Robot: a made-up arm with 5 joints. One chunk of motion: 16 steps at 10 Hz.
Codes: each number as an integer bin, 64 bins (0 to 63) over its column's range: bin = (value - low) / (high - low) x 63, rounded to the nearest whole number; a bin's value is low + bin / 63 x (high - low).
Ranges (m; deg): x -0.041..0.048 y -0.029..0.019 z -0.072..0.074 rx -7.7..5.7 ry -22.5..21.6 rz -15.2..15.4
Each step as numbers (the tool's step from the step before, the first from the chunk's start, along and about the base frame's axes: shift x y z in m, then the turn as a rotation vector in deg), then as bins.
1 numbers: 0.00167 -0.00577 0.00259 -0.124 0.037 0.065
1 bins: 30 30 32 36 32 31
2 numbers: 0.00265 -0.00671 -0.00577 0.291 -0.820 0.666
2 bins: 31 29 29 38 31 33
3 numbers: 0.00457 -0.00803 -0.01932 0.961 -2.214 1.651
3 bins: 32 28 23 41 29 35
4 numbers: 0.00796 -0.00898 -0.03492 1.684 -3.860 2.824
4 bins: 35 26 16 44 27 37
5 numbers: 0.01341 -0.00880 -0.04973 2.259 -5.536 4.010
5 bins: 39 27 10 47 24 40
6 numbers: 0.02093 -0.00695 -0.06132 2.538 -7.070 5.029
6 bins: 44 29 5 48 22 42
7 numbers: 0.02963 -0.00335 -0.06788 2.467 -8.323 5.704
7 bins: 50 34 2 48 20 43
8 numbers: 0.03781 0.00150 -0.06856 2.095 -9.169 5.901
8 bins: 56 40 1 46 19 43
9 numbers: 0.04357 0.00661 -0.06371 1.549 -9.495 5.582
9 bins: 60 47 4 43 19 43
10 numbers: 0.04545 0.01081 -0.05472 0.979 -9.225 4.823
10 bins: 61 52 7 41 19 41
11 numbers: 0.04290 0.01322 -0.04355 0.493 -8.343 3.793
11 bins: 59 55 12 39 20 39
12 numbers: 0.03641 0.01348 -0.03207 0.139 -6.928 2.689
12 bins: 55 56 17 37 22 37
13 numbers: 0.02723 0.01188 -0.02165 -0.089 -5.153 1.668
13 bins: 48 54 22 36 25 35
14 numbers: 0.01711 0.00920 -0.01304 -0.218 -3.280 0.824
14 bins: 41 50 25 35 27 33
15 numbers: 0.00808 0.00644 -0.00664 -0.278 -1.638 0.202
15 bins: 35 47 28 35 30 32
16 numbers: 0.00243 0.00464 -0.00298 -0.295 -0.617 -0.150
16 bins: 31 44 30 35 31 31
